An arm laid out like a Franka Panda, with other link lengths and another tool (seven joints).
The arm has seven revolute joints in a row. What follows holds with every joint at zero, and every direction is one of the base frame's. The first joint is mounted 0.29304 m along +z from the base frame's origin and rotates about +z. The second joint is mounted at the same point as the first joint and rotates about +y. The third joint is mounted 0.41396 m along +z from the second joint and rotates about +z. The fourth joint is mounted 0.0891 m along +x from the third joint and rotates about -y. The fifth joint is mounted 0.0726 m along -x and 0.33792 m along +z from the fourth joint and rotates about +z. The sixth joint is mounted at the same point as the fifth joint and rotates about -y. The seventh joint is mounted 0.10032 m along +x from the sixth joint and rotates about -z. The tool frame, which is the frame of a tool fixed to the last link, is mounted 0.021 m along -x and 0.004 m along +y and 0.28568 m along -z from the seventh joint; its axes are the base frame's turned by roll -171.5, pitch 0 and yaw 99.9 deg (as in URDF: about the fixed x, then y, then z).
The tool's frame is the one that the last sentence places.
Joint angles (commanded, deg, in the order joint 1, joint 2, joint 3, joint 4, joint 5, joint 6, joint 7), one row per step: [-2.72 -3.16 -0.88 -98.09 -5.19 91.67 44.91]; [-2.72 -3.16 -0.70 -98.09 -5.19 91.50 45.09]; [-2.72 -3.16 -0.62 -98.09 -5.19 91.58 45.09]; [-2.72 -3.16 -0.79 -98.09 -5.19 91.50 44.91]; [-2.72 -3.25 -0.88 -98.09 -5.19 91.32 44.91]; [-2.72 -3.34 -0.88 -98.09 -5.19 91.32 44.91]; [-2.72 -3.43 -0.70 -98.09 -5.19 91.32 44.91]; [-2.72 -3.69 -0.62 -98.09 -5.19 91.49 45.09]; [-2.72 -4.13 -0.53 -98.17 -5.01 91.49 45.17]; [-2.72 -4.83 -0.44 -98.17 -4.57 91.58 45.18]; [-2.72 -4.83 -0.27 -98.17 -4.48 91.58 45.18]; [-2.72 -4.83 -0.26 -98.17 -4.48 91.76 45.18]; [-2.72 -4.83 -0.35 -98.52 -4.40 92.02 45.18]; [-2.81 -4.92 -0.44 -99.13 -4.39 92.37 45.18]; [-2.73 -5.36 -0.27 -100.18 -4.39 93.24 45.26]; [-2.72 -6.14 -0.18 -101.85 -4.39 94.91 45.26]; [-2.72 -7.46 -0.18 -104.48 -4.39 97.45 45.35]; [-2.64 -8.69 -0.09 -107.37 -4.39 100.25 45.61]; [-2.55 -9.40 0.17 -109.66 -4.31 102.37 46.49]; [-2.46 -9.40 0.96 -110.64 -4.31 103.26 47.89]
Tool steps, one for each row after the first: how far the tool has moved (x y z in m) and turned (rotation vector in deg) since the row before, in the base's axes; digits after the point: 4 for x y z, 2 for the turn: [-0.0007 0.0016 -0.0002 -0.01 0.15 -0.01]; [0.0005 0.0007 0.0001 -0.01 -0.08 0.09]; [-0.0006 -0.0015 -0.0001 0.03 0.09 0.00]; [-0.0012 -0.0007 0.0005 0.01 0.09 -0.11]; [-0.0003 0.0000 0.0008 0.00 -0.09 0.00]; [-0.0002 0.0015 0.0008 -0.01 -0.09 0.18]; [0.0002 0.0007 0.0024 -0.04 -0.44 -0.08]; [-0.0016 0.0018 0.0031 0.15 -0.38 0.00]; [-0.0016 0.0030 0.0059 0.39 -0.81 0.06]; [0.0001 0.0019 0.0000 0.08 0.00 0.16]; [0.0009 0.0001 0.0003 -0.01 -0.18 0.02]; [-0.0002 -0.0003 -0.0022 0.09 0.09 -0.07]; [-0.0012 -0.0014 -0.0033 0.03 0.17 -0.15]; [-0.0013 0.0023 -0.0029 -0.02 -0.26 0.24]; [-0.0011 0.0011 -0.0036 -0.03 -0.77 0.23]; [-0.0027 0.0006 -0.0051 -0.04 -1.23 0.10]; [-0.0025 0.0021 -0.0075 -0.03 -1.15 0.12]; [-0.0017 0.0040 -0.0083 0.07 -0.60 -0.38]; [0.0004 0.0078 -0.0061 -0.07 -0.01 -0.46]
